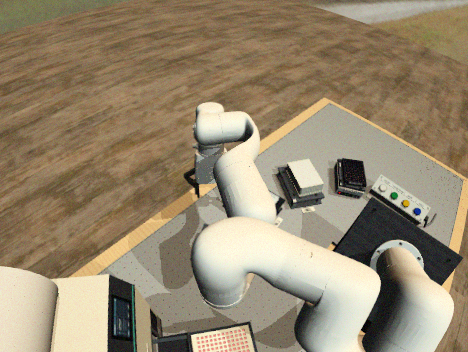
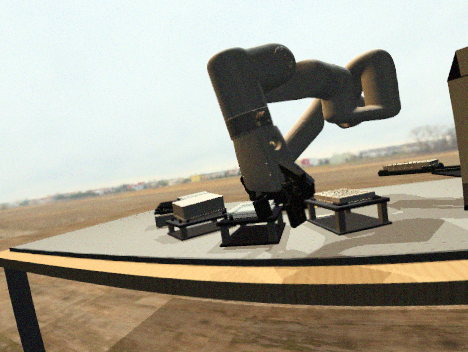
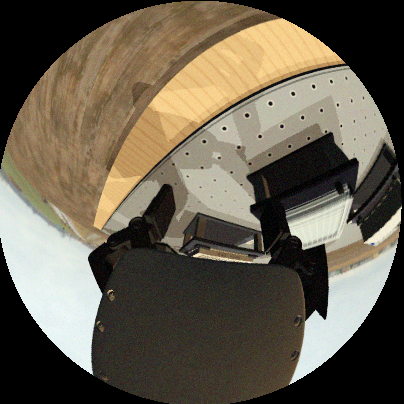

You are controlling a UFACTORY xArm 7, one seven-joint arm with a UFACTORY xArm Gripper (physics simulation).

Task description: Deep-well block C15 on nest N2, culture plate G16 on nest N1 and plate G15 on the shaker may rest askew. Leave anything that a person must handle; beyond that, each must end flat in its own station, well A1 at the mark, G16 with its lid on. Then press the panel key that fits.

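Observation:
My gripper [image 2: 280, 220] [image 3: 219, 201] is open and empty, one finger close beside the clear lidded plate, which I take as G16 [image 2: 245, 210] [image 3: 320, 215]. That plate rests on a raised black nest [image 2: 250, 236] [image 3: 302, 172]; its exact seating is partly hidden by the finger. A tall white block, likely C15 [image 1: 305, 176] [image 2: 198, 206] [image 3: 387, 227], rests on another nest [image 1: 285, 187] [image 2: 192, 229]; a slight tilt cannot be told. A black plate, likely G15 [image 1: 353, 171], sits on the shaker [image 1: 350, 191]. The key panel [image 1: 400, 199] has white, green, yellow and blue keys.
A pale plate [image 2: 345, 194] [image 3: 220, 256] rests on a third raised nest [image 2: 350, 228] [image 3: 222, 235] beyond the fingers. A plate with red wells [image 1: 222, 341] lies near a boxy instrument with a screen [image 1: 121, 317]. The wooden table edge [image 3: 210, 75] runs past the gripper.

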